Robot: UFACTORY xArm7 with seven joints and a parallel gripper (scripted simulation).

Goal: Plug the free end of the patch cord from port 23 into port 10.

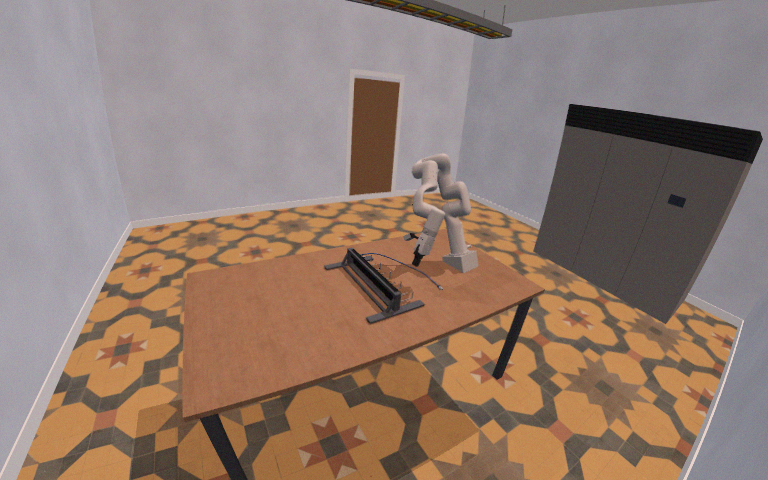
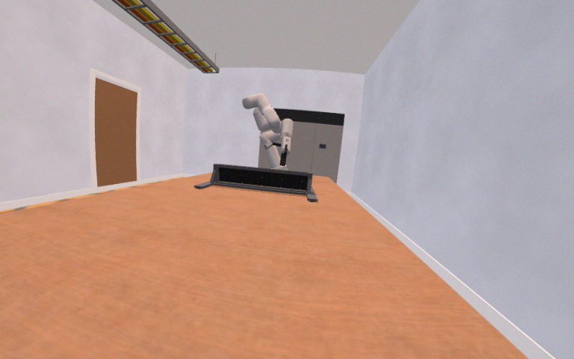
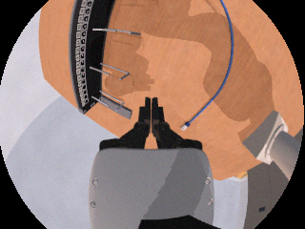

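The patch cord plug lies 12 cm below my hand, 10 cm to the left of it and 10 cm behind it.
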